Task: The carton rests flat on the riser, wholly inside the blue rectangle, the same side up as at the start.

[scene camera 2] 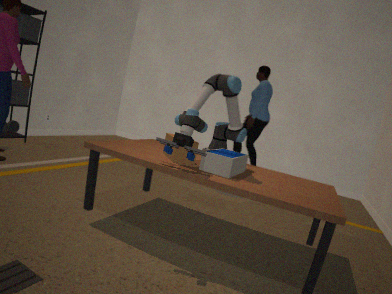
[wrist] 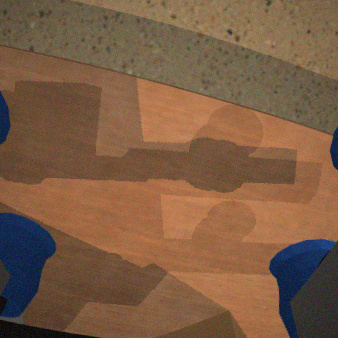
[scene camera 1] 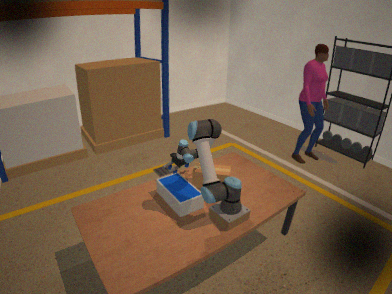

Labels:
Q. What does my suction head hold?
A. Nothing.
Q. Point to a riser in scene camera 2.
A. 226, 163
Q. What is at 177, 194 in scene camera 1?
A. A riser.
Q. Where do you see my suction head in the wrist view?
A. At 33, 244

